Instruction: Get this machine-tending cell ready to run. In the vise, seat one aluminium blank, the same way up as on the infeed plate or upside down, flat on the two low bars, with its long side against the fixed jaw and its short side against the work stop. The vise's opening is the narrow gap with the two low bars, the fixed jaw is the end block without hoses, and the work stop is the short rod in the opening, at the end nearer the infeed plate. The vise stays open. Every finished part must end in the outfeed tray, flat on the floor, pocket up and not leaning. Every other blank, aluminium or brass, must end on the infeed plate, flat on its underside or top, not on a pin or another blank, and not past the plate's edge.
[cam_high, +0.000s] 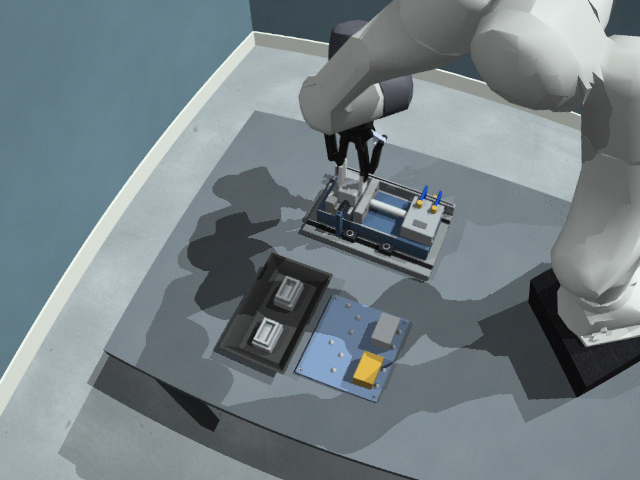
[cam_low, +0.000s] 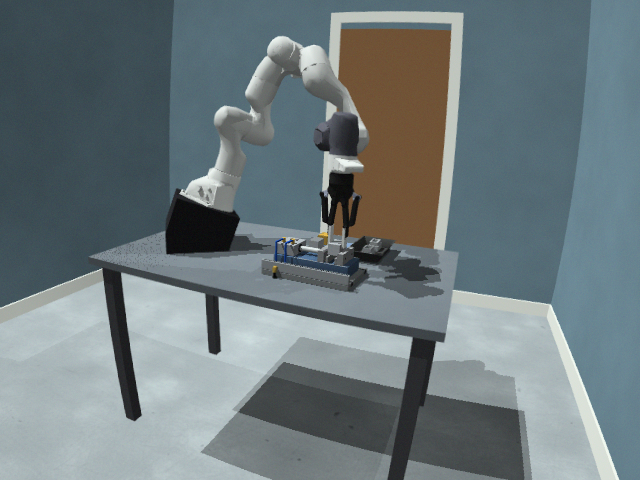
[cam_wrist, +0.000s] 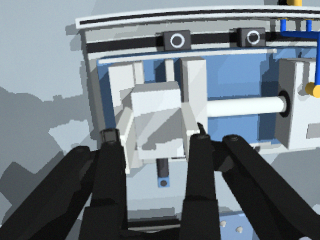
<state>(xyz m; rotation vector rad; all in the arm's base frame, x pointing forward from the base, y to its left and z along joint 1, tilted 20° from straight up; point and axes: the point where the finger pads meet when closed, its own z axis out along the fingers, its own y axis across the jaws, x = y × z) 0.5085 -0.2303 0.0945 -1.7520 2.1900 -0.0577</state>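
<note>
My hand is 3 cm short of the fixed jaw and 6 cm above it. Also, from my hand: vise 7 cm behind, 2 cm to the left, 10 cm below; then vise hose block 16 cm behind, 4 cm to the left, 6 cm below; then moving jaw 3 cm behind, 1 cm to the left, 6 cm below.
</note>
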